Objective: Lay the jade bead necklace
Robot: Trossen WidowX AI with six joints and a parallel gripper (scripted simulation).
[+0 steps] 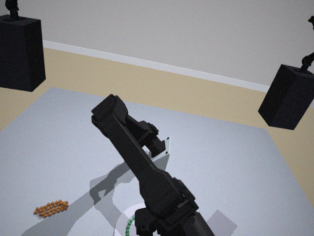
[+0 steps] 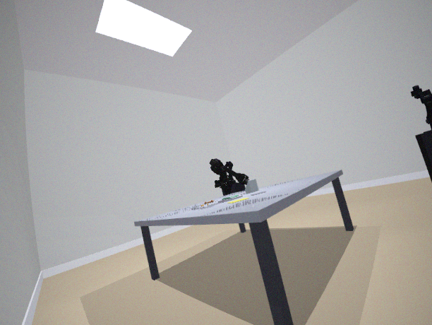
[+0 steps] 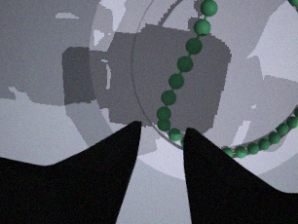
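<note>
The round bead board is 5 cm behind my gripper tip, 3 cm to the right of it and 3 cm below it. The rest, counted from my gripper tip: yellow strip (19 cm to the left, 15 cm ahead, 4 cm below); flat grey square (20 cm to the left, 9 cm behind, 4 cm below).
</note>
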